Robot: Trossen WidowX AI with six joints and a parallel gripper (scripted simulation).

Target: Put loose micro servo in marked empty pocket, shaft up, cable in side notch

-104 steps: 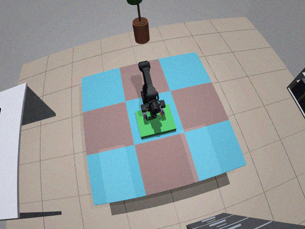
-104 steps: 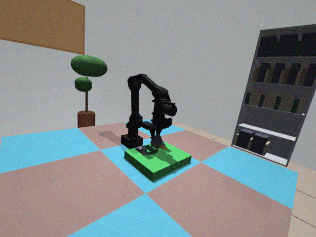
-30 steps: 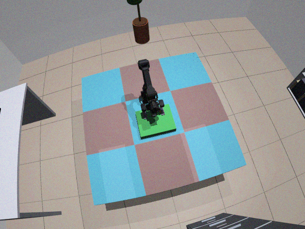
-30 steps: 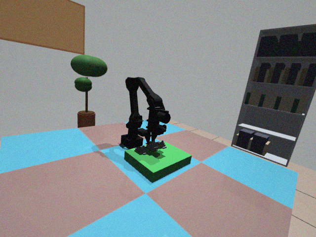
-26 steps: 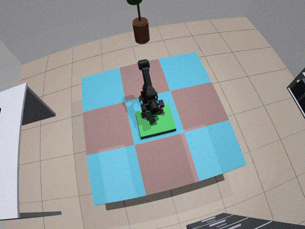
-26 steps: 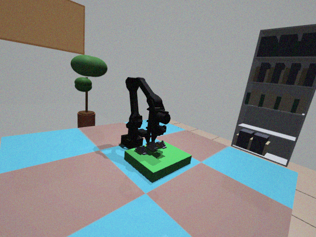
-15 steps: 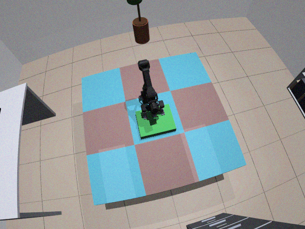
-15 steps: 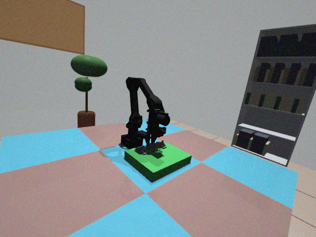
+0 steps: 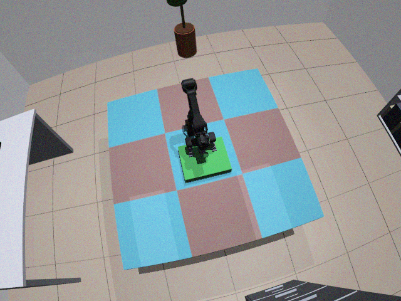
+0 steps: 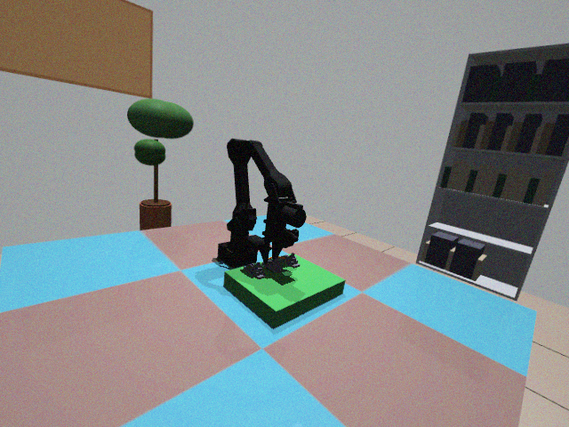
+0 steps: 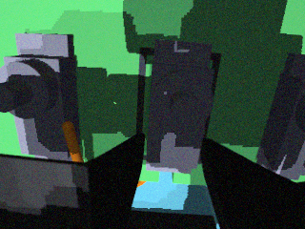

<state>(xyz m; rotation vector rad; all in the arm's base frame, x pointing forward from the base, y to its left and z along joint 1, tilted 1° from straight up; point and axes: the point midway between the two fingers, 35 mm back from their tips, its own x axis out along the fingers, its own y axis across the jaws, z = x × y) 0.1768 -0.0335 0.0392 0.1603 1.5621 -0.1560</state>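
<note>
Right now the green deck is 120 mm ahead of my gripper tip, 20 mm to the right of it and 30 mm below it.
</note>
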